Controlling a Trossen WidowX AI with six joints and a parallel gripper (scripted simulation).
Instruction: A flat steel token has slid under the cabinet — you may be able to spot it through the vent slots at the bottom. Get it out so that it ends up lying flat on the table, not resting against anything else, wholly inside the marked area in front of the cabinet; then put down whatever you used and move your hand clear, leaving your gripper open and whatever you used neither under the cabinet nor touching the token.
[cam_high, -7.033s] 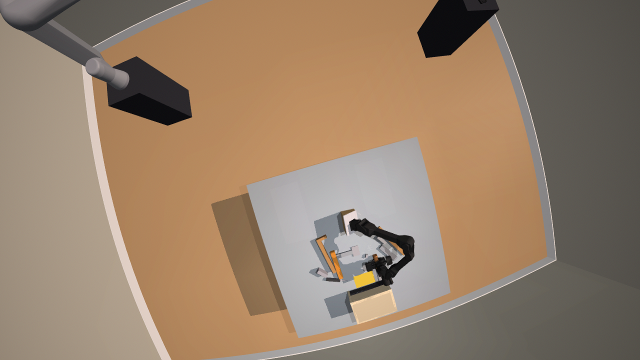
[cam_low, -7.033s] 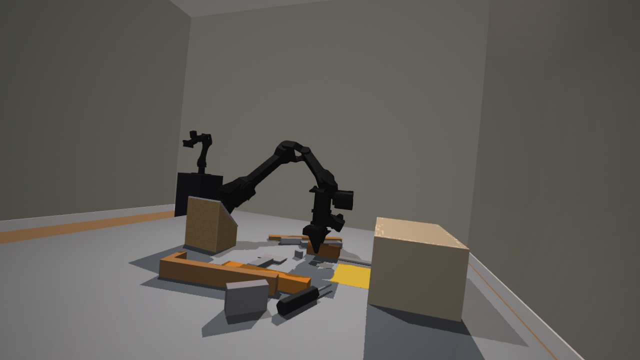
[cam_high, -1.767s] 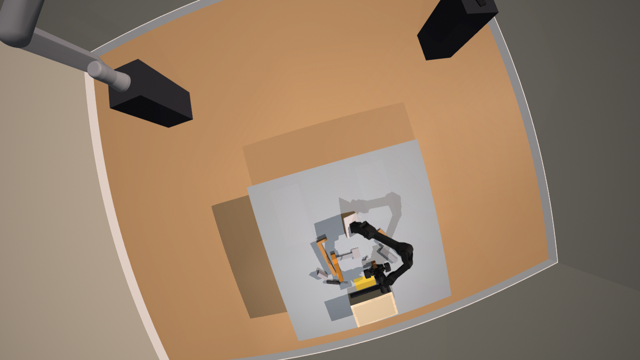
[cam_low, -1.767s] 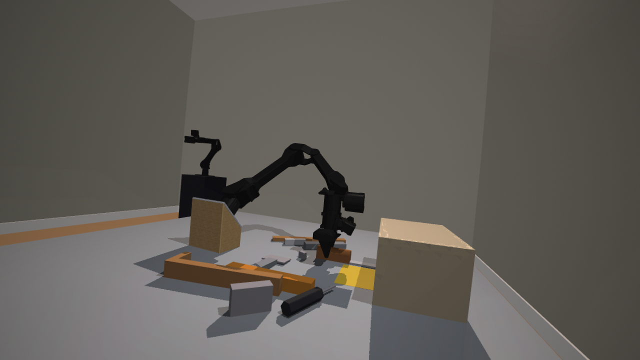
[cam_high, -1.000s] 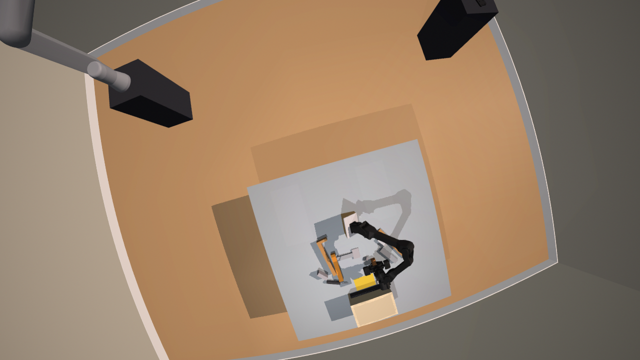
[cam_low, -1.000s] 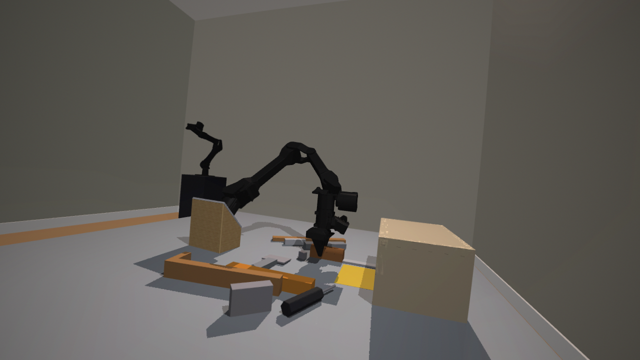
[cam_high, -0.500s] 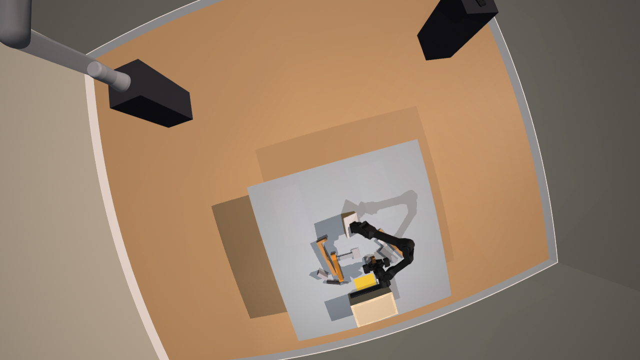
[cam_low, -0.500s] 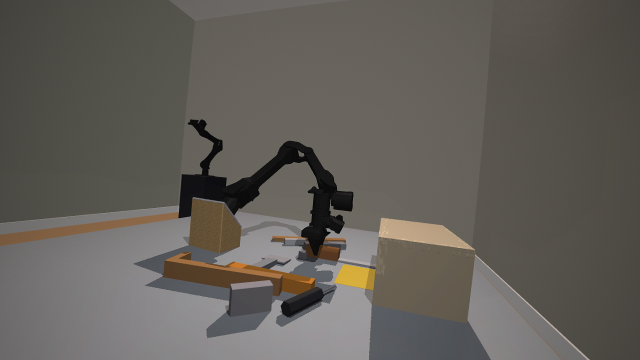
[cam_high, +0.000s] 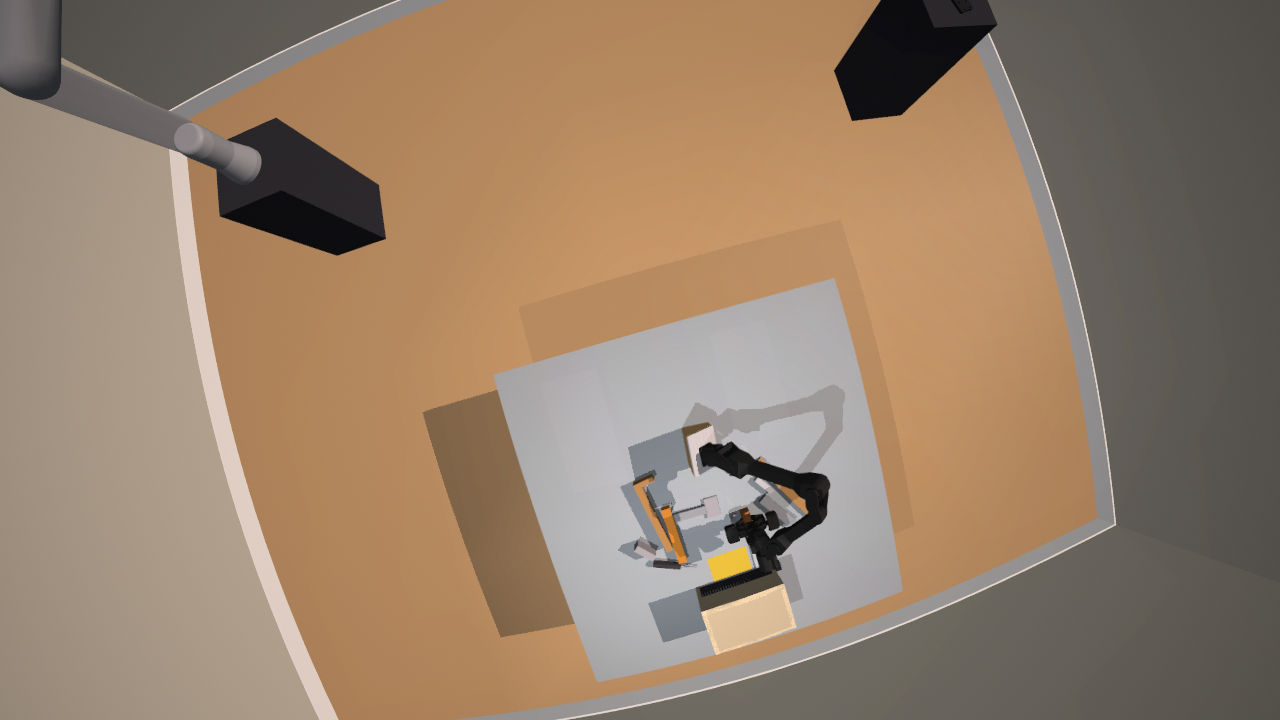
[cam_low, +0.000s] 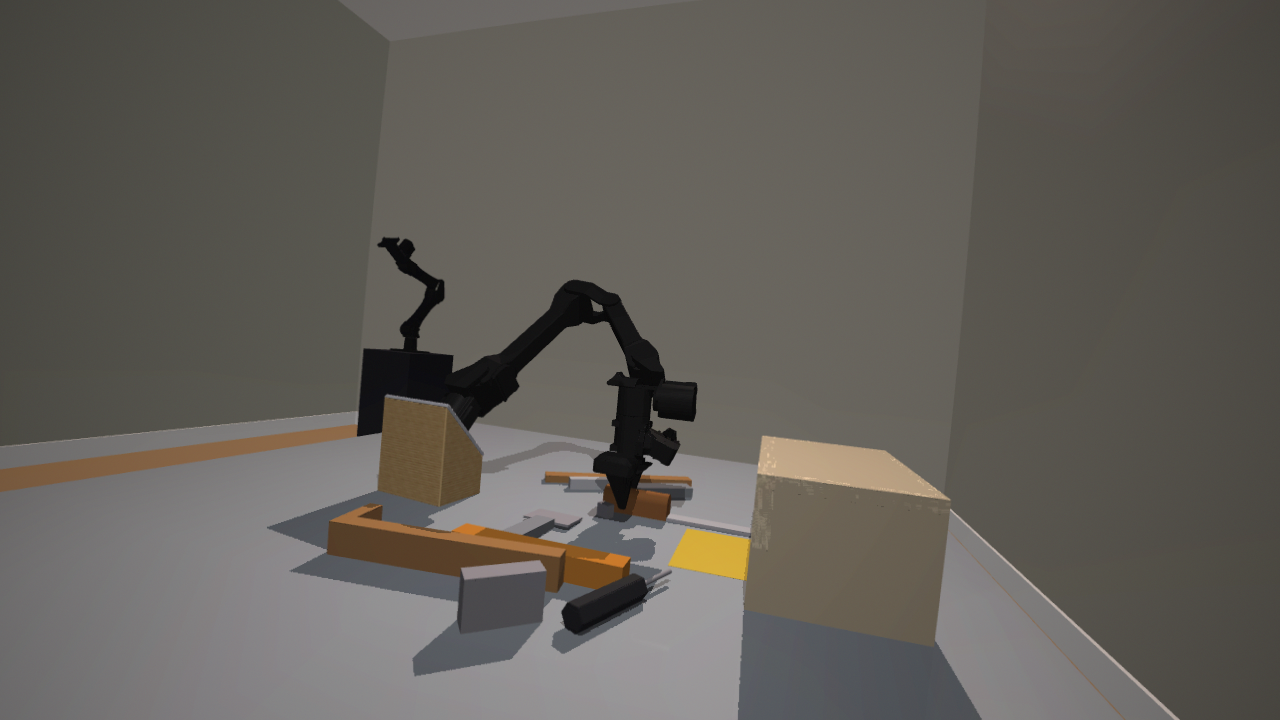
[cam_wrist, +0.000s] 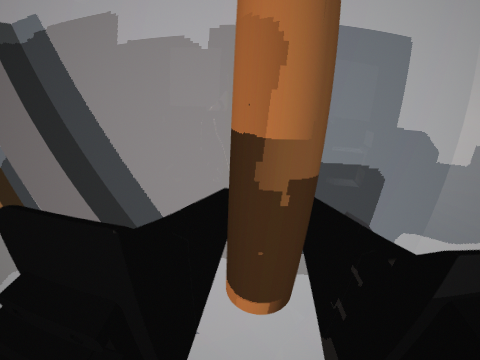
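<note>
Now: gripper tip 20 mm past the grey cube and 40 mm to the left of it. From my gripper tip the other things lie so: grey bar: 120 mm to the left; orange stick: 80 mm behind, 160 mm to the left; grey t-shaped piece: 70 mm behind, 160 mm to the right.
</note>
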